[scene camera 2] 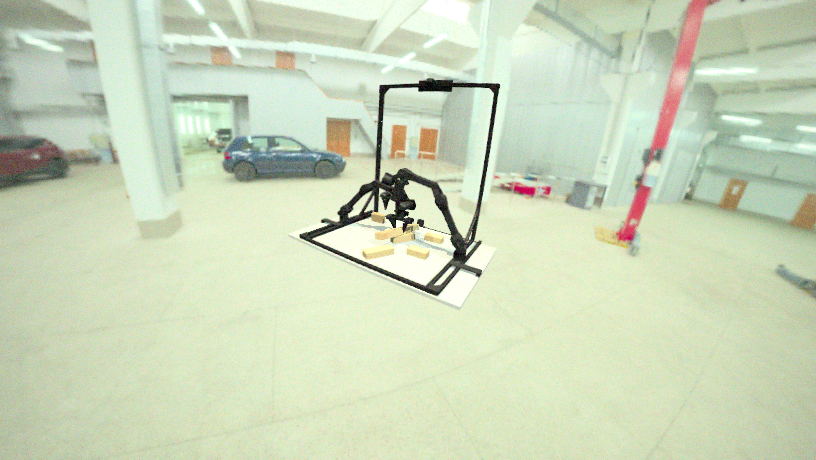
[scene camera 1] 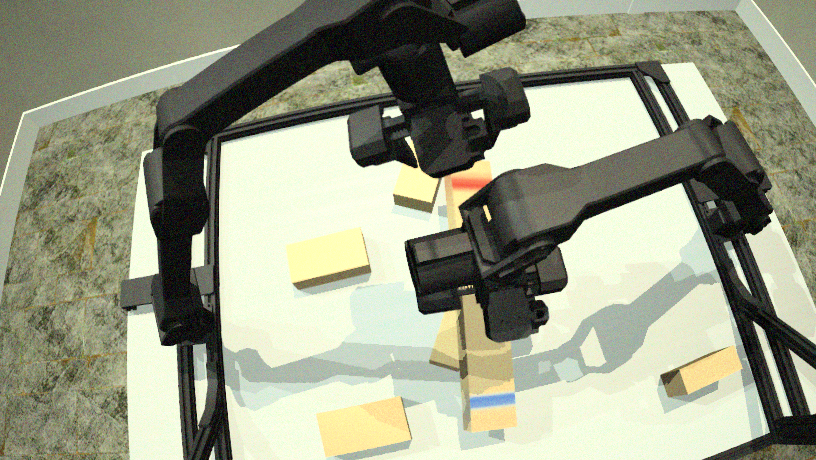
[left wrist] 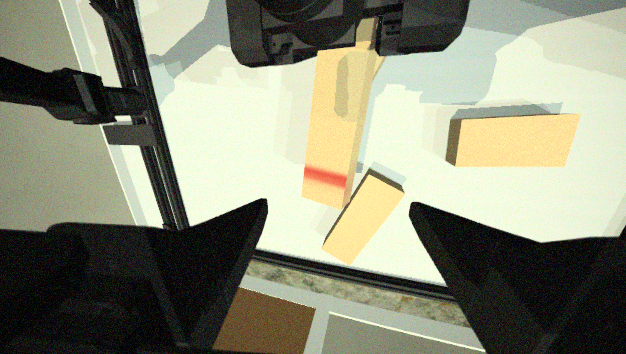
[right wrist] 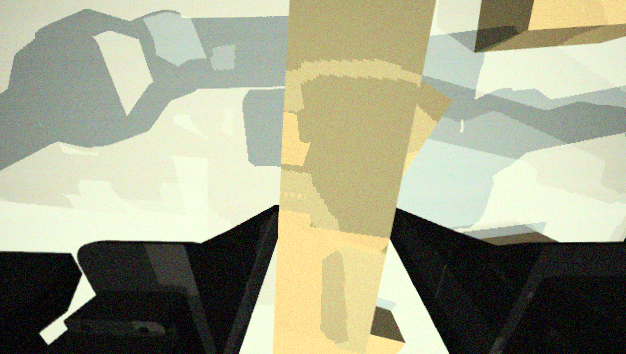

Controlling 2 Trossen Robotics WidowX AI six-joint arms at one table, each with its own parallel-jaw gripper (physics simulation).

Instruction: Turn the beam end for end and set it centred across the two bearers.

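Seen in the pictures: left gripper, fingertip midpoint: (scene camera 2: 391, 213) (left wrist: 338, 206); right gripper, fingertip midpoint: (scene camera 2: 399, 231) (left wrist: 347, 47) (right wrist: 331, 211); left arm's base, origin of the base link: (scene camera 2: 459, 259) (scene camera 1: 195, 324); right arm's base, origin of the base link: (scene camera 2: 343, 221) (scene camera 1: 723, 224) (left wrist: 137, 102).
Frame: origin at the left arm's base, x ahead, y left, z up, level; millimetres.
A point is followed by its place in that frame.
Observation:
The long wooden beam (scene camera 1: 490, 371) {x 433, y -145, z 54 mm} (left wrist: 332, 135) {x 455, y 63, z 72 mm} (right wrist: 350, 125) {x 436, y -95, z 58 mm} runs up the picture in scene camera 1, red band at the upper end, blue band at the lower. My right gripper (scene camera 1: 490, 297) {x 443, y -40, z 44 mm} (right wrist: 331, 211) {x 443, y -40, z 44 mm} is shut on it between the bands. My left gripper (scene camera 1: 440, 137) {x 427, y 93, z 202 mm} (left wrist: 338, 206) {x 427, y 93, z 202 mm} is open and empty, high above the red end. An angled wooden piece (scene camera 1: 446, 342) {x 385, y -90, z 24 mm} (right wrist: 431, 117) {x 371, y -99, z 25 mm} shows partly under the beam; contact is hidden. A block (scene camera 1: 416, 185) {x 388, y 162, z 19 mm} (left wrist: 365, 220) {x 405, y 211, z 19 mm} lies by the red end. Which blocks are the two bearers I cannot tell. Both grippers overlap in scene camera 2.
Other wooden blocks lie around: one (scene camera 1: 328, 257) {x 237, y 68, z 19 mm} (left wrist: 515, 142) {x 231, y 73, z 19 mm} at middle left, one (scene camera 1: 364, 425) {x 254, y -186, z 19 mm} at lower left, and a narrower one (scene camera 1: 708, 368) {x 755, y -224, z 44 mm} at lower right. The black frame (scene camera 1: 577, 74) {x 749, y 363, z 1 mm} borders the white table. My right forearm (scene camera 1: 628, 162) {x 557, y -25, z 336 mm} reaches across the beam.

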